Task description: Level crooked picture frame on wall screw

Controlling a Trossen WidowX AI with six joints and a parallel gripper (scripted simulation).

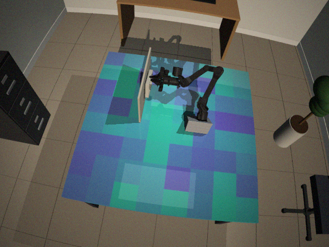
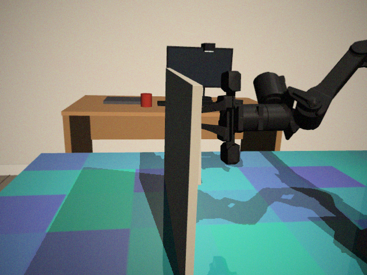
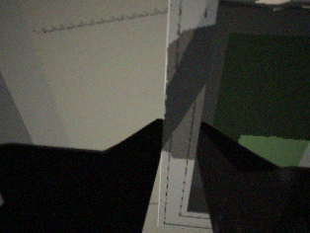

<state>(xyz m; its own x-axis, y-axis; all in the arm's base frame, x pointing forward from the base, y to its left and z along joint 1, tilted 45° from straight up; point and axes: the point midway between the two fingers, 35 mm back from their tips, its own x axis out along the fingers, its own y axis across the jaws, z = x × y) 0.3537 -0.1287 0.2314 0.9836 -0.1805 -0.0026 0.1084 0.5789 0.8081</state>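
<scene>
The picture frame is 5 cm below my gripper tip and 1 cm ahead of it. The rest, counted from my gripper tip: wall panel (6 cm below, 2 cm ahead, 1 cm to the left).
</scene>
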